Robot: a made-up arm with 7 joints.
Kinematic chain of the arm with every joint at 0, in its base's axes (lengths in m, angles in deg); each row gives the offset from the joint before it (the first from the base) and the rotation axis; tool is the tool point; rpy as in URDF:
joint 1: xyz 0 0 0.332 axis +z
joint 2: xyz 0 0 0 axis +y
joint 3: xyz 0 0 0.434 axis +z
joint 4: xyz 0.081 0 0 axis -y
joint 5: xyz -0.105 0 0.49 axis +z
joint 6: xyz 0 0 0 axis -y
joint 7: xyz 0.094 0 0 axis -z
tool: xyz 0 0 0 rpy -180 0 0
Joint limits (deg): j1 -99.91..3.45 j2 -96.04..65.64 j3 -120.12..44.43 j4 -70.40..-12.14 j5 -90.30..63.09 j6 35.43..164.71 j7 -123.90..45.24
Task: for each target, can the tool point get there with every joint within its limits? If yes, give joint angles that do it. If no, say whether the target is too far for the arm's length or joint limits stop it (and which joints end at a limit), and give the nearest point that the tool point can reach.
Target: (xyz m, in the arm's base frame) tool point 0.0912 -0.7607 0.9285
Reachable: yes | joints -65.41 18.90 -25.66 -63.32 -20.56 98.11 -105.68
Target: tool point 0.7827 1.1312 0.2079
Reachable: no: too far | nearest point 0.4158 0.9128 0.3901 | short by 0.464 m
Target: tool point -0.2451 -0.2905 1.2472
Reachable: yes | joints -38.22 -4.58 -73.91 -38.92 -51.36 49.83 31.34
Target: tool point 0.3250 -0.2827 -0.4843
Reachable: no: joint limits stop it (at a limit: joint 2, joint 4, joint 6) | nearest point 0.6241 -0.5429 0.0650 | short by 0.677 m
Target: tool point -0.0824 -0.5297 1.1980
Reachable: yes | joints -66.38 25.26 -81.94 -27.99 -1.96 67.85 -19.33
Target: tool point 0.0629 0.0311 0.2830
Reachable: no: joint limits stop it (at a limit: joint 1, joint 2, joint 4, joint 6) | nearest point 0.7973 0.2571 0.1001 | short by 0.790 m
